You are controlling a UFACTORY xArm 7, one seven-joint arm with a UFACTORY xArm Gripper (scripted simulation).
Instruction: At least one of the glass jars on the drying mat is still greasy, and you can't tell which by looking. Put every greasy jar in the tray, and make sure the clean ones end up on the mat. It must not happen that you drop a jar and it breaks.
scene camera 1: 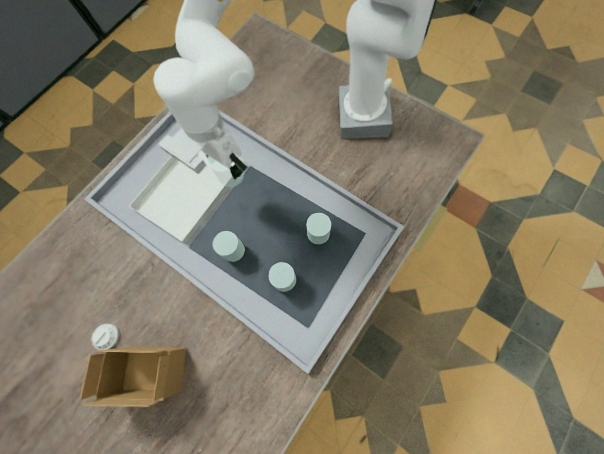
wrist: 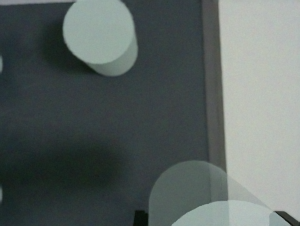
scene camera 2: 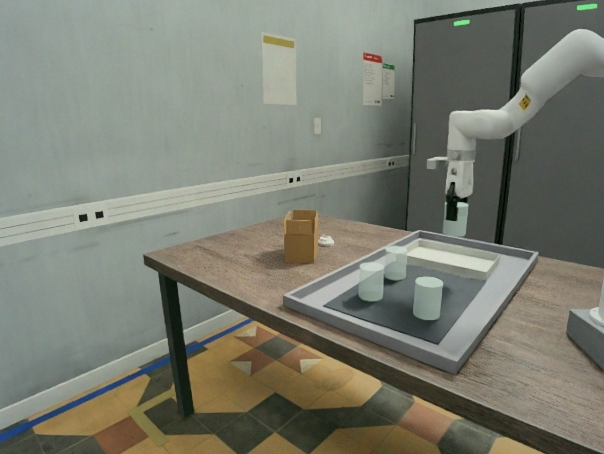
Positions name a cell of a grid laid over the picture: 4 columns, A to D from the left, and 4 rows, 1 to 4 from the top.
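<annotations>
White tray in scene camera 1 (B2). Cardboard box in scene camera 1 (A4). White tray in the wrist view (D1). Cardboard box out of frame in the wrist view. White tray in scene camera 2 (D3). Cardboard box in scene camera 2 (B3).
</annotations>
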